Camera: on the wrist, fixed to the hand. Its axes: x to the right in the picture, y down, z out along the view.
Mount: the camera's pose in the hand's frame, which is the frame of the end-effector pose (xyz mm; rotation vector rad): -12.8 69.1 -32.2 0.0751 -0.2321 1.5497
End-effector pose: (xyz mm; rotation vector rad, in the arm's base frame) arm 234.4 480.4 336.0 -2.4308 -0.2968 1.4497
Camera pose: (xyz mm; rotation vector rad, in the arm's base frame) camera 258.5 407.0 336.6 1.6851 -1.4259 -1.5170
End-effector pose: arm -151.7 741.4 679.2 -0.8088 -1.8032 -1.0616
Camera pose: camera -77.0 740.6 699.1 -1.8185 -0.8217 0.1418
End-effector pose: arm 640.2 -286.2 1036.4 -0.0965 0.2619 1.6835
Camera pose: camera 570.8 -313.4 1015.9 -0.4610 -0.2084 -3.0201
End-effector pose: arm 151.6 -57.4 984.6 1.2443 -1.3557 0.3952
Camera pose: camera 107.7 0.3 1011.3 0.0266 -2.3257 1.3691
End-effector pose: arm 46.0 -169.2 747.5 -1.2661 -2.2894 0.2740
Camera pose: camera 119.0 -144.3 742.7 -2.7581 -0.9031 0.9977
